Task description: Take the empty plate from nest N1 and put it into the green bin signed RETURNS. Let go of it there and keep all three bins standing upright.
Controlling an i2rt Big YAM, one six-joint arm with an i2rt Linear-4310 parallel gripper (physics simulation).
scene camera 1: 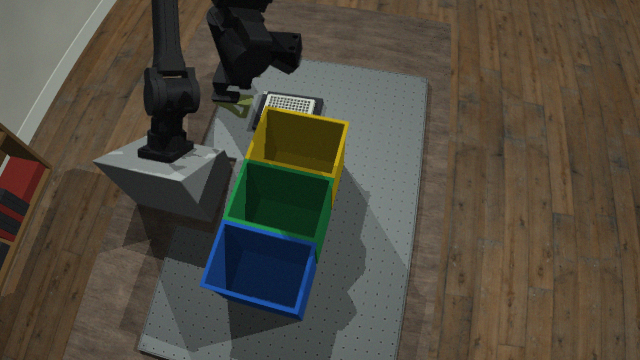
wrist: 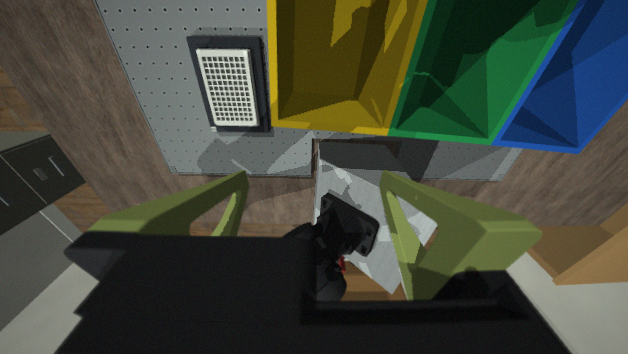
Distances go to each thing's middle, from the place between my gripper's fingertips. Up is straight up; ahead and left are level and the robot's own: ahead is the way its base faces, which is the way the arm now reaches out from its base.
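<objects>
A dark nest [wrist: 213, 42] sits 10 mm ahead of my hand, 150 mm to the left of it and 270 mm below it. The white gridded plate [wrist: 228, 76], 10 mm ahead of my hand and 150 mm to the left of it as well, is 250 mm below it. Then I consider the green bin [scene camera 1: 282, 200], which I find 80 mm ahead of my hand, 150 mm to the right of it and 180 mm below it. As for the yellow bin [scene camera 1: 310, 143], my gripper is 180 mm above it, 90 mm short of it and 20 mm to the left of it.
</objects>
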